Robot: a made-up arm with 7 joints. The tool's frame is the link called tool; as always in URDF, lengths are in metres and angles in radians. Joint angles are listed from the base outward.
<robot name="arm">
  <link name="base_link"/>
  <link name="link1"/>
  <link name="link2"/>
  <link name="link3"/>
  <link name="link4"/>
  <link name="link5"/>
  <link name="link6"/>
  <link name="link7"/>
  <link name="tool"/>
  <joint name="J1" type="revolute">
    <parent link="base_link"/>
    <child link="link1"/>
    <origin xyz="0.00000 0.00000 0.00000" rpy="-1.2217 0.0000 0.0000"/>
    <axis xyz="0 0 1"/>
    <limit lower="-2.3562" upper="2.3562"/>
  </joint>
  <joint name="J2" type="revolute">
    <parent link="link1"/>
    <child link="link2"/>
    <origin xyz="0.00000 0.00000 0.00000" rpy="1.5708 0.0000 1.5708"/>
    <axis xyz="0 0 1"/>
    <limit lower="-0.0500" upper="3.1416"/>
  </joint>
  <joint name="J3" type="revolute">
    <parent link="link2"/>
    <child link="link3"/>
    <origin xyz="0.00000 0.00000 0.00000" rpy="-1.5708 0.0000 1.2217"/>
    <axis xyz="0 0 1"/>
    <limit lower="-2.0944" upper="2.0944"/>
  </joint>
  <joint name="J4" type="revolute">
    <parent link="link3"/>
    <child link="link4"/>
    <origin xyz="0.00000 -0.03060 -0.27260" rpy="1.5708 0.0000 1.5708"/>
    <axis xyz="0 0 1"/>
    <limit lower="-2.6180" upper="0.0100"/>
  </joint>
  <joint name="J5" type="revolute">
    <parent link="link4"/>
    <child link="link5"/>
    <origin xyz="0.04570 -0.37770 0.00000" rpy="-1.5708 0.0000 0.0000"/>
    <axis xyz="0 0 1"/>
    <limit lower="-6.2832" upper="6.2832"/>
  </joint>
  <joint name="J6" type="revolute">
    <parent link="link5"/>
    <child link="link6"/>
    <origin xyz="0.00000 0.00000 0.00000" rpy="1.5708 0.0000 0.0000"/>
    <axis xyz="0 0 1"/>
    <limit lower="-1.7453" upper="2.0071"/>
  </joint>
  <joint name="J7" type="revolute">
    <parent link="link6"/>
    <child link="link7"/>
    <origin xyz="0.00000 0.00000 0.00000" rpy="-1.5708 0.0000 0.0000"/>
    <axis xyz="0 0 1"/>
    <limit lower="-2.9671" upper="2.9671"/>
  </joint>
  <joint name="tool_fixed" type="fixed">
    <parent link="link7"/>
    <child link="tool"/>
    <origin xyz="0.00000 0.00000 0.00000" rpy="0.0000 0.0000 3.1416"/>
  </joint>
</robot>
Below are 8 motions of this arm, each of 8 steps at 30 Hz.
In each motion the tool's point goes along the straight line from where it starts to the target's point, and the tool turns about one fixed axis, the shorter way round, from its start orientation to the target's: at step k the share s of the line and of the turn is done. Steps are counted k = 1, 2, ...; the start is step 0. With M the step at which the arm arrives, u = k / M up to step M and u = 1 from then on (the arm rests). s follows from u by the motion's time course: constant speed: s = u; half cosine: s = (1 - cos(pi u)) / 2; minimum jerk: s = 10 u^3 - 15 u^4 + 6 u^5.
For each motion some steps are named. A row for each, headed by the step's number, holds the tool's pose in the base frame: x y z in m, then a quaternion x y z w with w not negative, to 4 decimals.
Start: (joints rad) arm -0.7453 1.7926 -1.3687 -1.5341 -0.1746 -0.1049 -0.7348
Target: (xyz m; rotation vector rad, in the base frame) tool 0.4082 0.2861 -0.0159 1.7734 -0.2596 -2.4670
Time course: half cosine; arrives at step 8
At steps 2, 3, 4, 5, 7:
2: 0.3639 0.3432 -0.1341 0.4549 -0.0803 -0.8713 0.1658
3: 0.3723 0.3324 -0.1117 0.4802 -0.0815 -0.8615 0.1434
4: 0.3823 0.3196 -0.0852 0.5092 -0.0826 -0.8487 0.1167
5: 0.3922 0.3068 -0.0587 0.5374 -0.0837 -0.8343 0.0898
7: 0.4062 0.2886 -0.0212 0.5757 -0.0849 -0.8116 0.0515

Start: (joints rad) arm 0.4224 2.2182 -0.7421 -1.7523 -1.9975 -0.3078 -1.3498
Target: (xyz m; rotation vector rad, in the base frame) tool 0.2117 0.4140 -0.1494 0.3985 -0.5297 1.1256
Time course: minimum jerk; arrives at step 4
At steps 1, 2, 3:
1: 0.1987 0.4040 -0.1692 0.1885 -0.2129 0.5274 0.8006
2: 0.2045 0.4084 -0.1604 0.1871 -0.2277 0.5258 0.7979
3: 0.2102 0.4128 -0.1517 0.1858 -0.2426 0.5241 0.7950

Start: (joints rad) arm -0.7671 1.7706 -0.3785 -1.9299 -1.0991 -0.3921 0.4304
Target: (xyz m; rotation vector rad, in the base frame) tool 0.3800 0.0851 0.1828 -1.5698 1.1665 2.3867
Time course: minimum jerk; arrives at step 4
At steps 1, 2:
1: 0.3873 0.1016 0.1798 -0.5447 0.3533 0.7603 0.0216
2: 0.3841 0.0943 0.1812 -0.5288 0.3643 0.7662 0.0244

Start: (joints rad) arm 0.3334 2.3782 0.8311 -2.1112 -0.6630 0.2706 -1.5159
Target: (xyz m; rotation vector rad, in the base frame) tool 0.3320 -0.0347 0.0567 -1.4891 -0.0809 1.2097
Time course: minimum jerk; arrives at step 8
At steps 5, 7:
5: 0.3341 -0.0489 0.0917 -0.6654 -0.0897 0.4542 0.5856
7: 0.3321 -0.0355 0.0587 -0.6372 -0.0377 0.5126 0.5743

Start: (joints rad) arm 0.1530 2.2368 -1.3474 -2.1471 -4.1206 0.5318 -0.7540
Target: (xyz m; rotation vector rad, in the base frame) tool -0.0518 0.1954 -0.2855 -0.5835 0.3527 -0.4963
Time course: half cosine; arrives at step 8
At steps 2, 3, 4, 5, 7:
2: 0.0214 0.2932 -0.2371 -0.1384 0.1947 -0.1319 0.9621
3: 0.0075 0.2746 -0.2463 -0.1665 0.1907 -0.1531 0.9552
4: -0.0089 0.2527 -0.2572 -0.1993 0.1857 -0.1778 0.9456
5: -0.0253 0.2308 -0.2680 -0.2317 0.1804 -0.2023 0.9343
7: -0.0485 0.1998 -0.2833 -0.2769 0.1724 -0.2362 0.9153

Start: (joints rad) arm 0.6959 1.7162 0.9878 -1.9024 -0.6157 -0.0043 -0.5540
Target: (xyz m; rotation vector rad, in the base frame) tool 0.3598 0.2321 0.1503 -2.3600 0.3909 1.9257
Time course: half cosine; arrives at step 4
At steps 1, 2, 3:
1: 0.3566 0.2165 0.1616 -0.7711 0.1437 0.6184 0.0481
2: 0.3580 0.2229 0.1569 -0.7699 0.1369 0.6219 0.0428
3: 0.3593 0.2294 0.1522 -0.7686 0.1300 0.6253 0.0375

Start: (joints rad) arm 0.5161 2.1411 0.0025 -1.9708 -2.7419 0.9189 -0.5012
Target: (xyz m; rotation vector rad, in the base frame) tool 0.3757 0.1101 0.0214 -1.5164 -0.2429 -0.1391
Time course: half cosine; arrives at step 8
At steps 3, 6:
3: 0.3671 0.1786 -0.0605 -0.6018 -0.0816 0.0913 0.7892
6: 0.3739 0.1246 0.0041 -0.6696 -0.1041 -0.0302 0.7348

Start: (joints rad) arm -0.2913 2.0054 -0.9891 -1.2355 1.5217 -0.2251 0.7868
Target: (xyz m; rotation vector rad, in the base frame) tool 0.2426 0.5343 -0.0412 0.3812 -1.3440 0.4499
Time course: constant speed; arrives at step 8
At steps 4, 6, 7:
4: 0.2584 0.5202 -0.0360 0.1511 -0.6070 0.2215 0.7481
6: 0.2505 0.5272 -0.0386 0.1625 -0.6102 0.2134 0.7454
7: 0.2465 0.5308 -0.0399 0.1682 -0.6118 0.2094 0.7440

